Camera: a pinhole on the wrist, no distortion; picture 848 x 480 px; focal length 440.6 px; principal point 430.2 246.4 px. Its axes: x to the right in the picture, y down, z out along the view. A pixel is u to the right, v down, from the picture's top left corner.
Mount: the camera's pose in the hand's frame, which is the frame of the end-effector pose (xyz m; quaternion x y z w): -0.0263 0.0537 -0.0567 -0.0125 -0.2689 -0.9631 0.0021
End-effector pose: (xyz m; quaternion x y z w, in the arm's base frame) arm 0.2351 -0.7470 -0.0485 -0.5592 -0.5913 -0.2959 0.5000
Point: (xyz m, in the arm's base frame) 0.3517 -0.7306 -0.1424
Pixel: 609.7 106.8
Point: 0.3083 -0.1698 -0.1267
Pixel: 310.1 382.3
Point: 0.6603 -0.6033 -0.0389
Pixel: outside the picture
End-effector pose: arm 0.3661 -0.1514 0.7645 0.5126 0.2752 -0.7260 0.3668
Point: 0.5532 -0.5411 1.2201
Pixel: 744.0 191.3
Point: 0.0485 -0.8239 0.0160
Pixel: outside the picture
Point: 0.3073 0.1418 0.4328
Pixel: behind the camera
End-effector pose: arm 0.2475 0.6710 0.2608 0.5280 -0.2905 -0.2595 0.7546
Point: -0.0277 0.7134 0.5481
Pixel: 618.7 219.4
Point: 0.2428 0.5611 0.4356
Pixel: 152.2 308.2
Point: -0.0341 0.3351 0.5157
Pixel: 348.3 450.4
